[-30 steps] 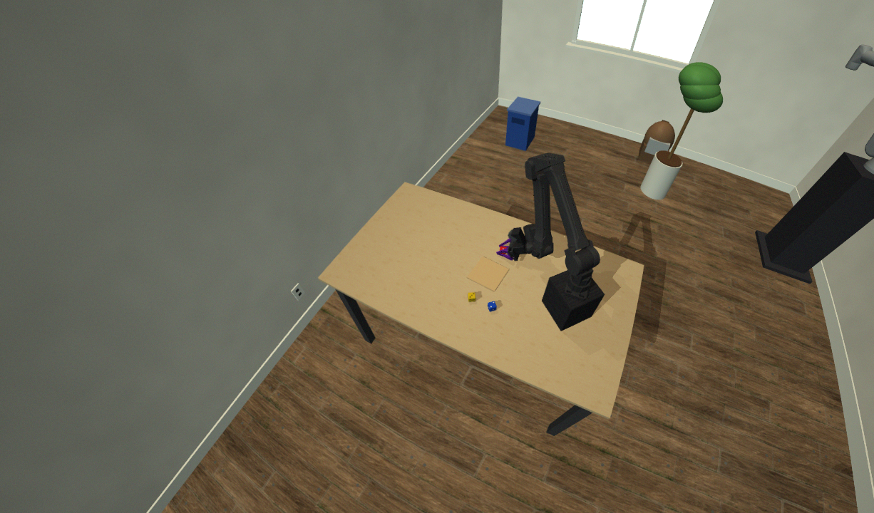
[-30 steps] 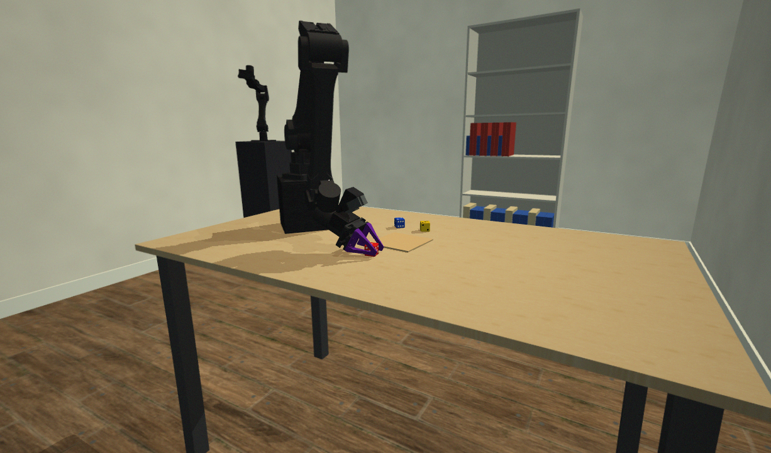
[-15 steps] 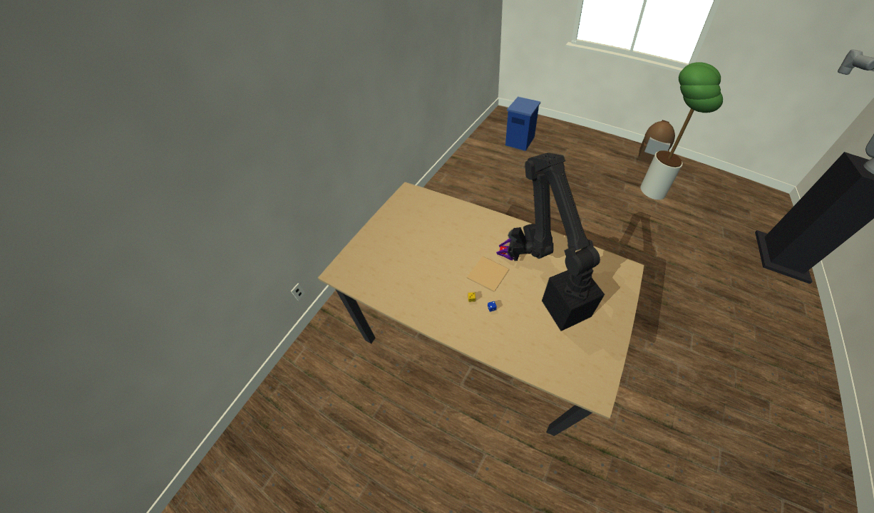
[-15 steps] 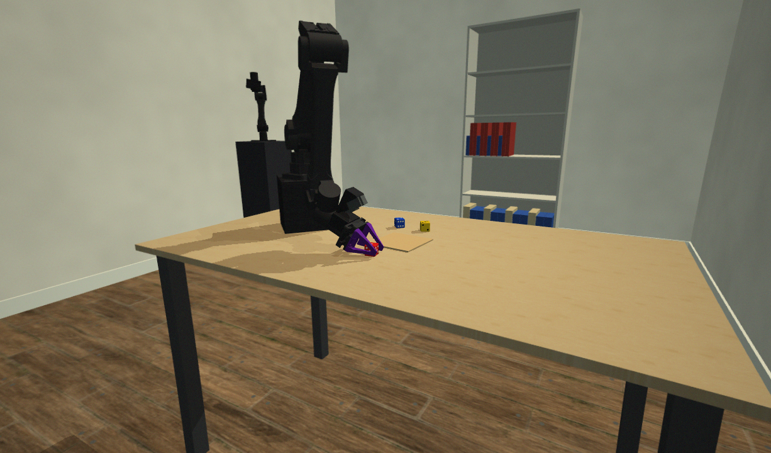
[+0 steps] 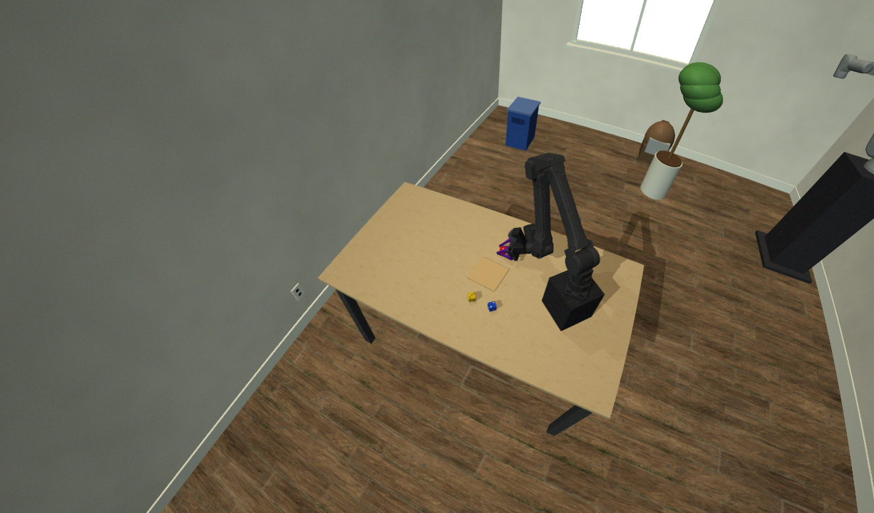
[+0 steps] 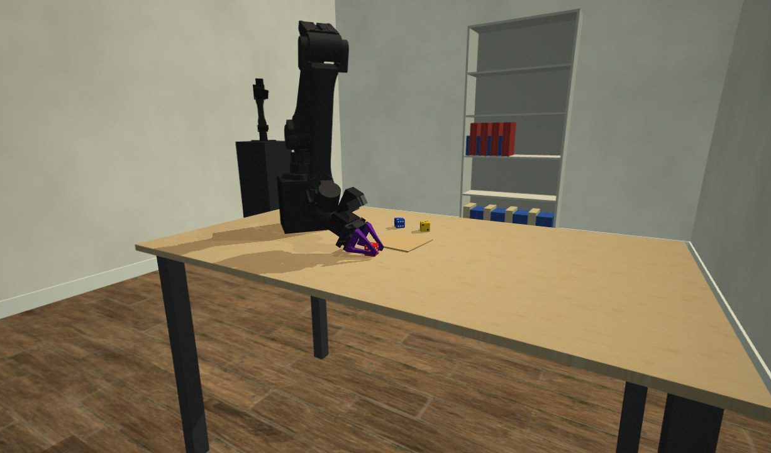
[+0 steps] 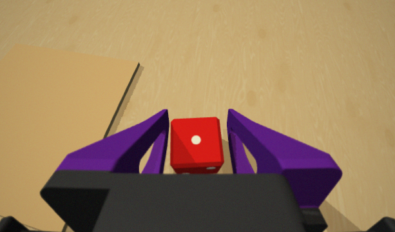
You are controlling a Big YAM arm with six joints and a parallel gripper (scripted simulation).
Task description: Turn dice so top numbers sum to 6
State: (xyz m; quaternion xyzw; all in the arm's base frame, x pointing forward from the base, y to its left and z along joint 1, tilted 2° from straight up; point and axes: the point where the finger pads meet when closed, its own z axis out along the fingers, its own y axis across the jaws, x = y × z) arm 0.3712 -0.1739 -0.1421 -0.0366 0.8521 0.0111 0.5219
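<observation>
The red die is 2 cm behind my hand. Round my hand: blue die 30 cm to the left, 7 cm behind; yellow die 29 cm to the left, 2 cm ahead; tan mat 14 cm to the left, 1 cm below.
</observation>
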